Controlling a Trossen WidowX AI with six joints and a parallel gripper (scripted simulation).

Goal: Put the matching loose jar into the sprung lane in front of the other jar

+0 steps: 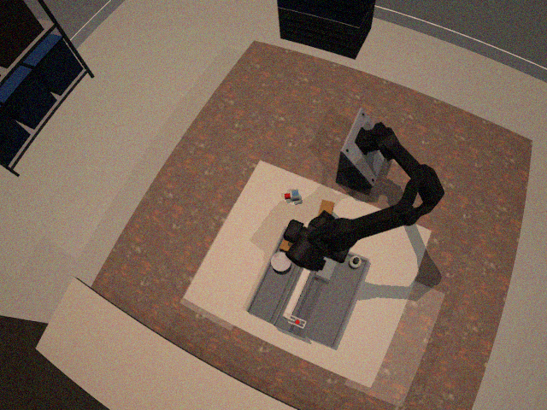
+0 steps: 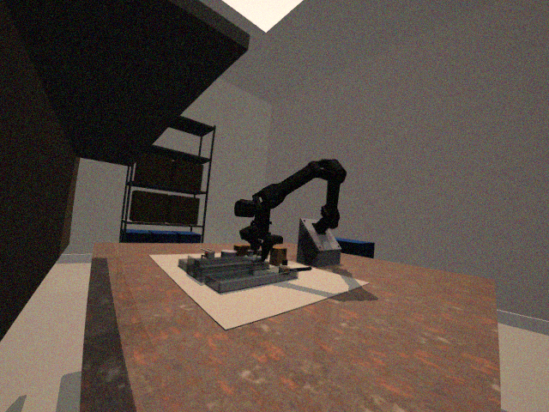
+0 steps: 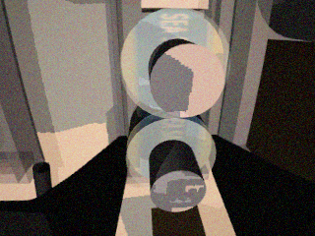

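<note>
Right now the orange box is 80 mm to the right of my gripper tip, 20 mm ahead of it and 10 mm above it. Round my gripper tip: grey disc (90 mm ahead, 70 mm to the right); then grey lane rack (140 mm ahead, 30 mm to the left, 10 mm below); then dark rod (110 mm behind, 100 mm to the left, 20 mm below).
</note>
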